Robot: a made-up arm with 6 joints.
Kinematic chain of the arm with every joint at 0, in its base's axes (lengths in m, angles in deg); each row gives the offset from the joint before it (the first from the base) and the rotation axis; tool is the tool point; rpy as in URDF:
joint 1: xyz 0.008 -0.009 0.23 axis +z
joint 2: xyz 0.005 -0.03 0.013 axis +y
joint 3: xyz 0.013 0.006 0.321 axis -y
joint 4: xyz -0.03 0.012 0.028 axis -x
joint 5: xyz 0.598 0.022 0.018 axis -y
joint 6: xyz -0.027 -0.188 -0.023 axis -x
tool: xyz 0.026 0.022 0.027 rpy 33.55 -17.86 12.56
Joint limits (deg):
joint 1: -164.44..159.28
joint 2: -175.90..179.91
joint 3: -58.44..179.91
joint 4: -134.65..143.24
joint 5: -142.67..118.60
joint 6: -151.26..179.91
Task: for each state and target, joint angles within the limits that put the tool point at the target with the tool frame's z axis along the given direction. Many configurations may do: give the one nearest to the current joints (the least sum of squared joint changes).
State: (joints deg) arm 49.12 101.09 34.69 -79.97 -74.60 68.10
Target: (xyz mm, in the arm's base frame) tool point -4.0 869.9 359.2 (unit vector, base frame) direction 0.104 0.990 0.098
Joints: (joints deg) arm 93.47 70.01 82.43 -85.49 -88.55 29.46
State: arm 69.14 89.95 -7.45 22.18 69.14 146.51
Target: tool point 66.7 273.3 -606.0 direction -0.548 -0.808 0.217
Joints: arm 106.18 129.46 29.28 34.31 81.26 121.97
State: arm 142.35 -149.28 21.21 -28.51 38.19 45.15
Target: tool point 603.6 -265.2 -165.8 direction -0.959 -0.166 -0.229
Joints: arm 143.51 -174.90 11.96 -1.19 54.82 82.61
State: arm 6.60 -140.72 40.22 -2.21 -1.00 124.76
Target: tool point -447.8 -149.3 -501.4 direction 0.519 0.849 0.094
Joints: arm -1.68 -174.83 48.47 7.38 35.07 92.91
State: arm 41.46 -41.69 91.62 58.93 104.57 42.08
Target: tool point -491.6 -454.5 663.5 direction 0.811 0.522 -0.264
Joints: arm 36.83 -15.92 139.21 62.67 90.42 43.55
